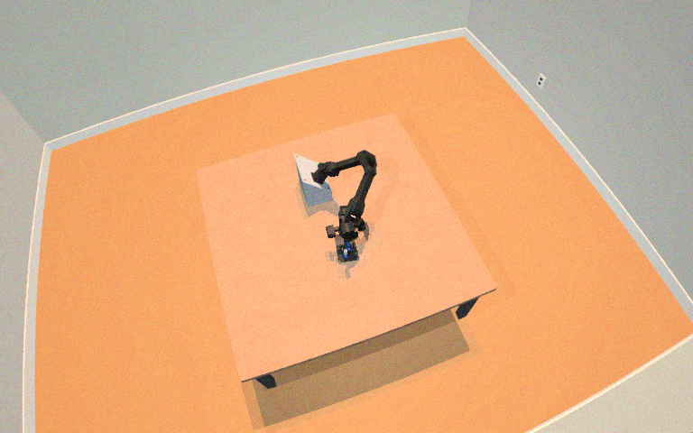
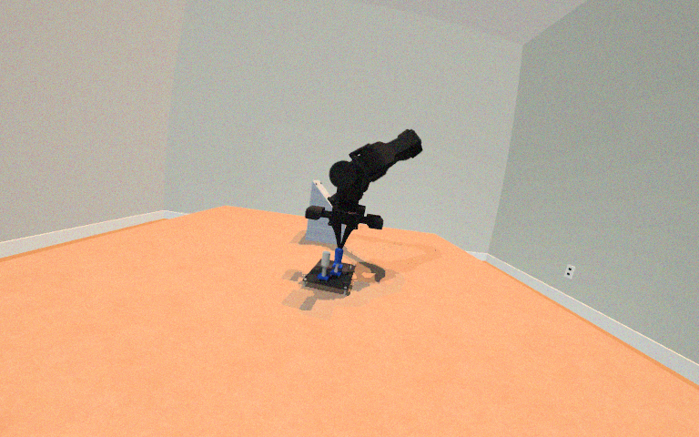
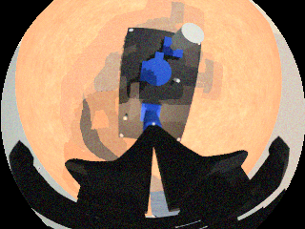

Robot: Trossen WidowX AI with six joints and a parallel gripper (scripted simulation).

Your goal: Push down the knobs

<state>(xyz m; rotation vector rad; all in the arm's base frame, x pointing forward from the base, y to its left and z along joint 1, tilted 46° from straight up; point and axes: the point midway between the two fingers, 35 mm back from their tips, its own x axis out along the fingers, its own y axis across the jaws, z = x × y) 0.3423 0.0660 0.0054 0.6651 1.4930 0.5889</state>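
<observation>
Right now my gripper tip is 50 mm short of the blue knob.
</observation>
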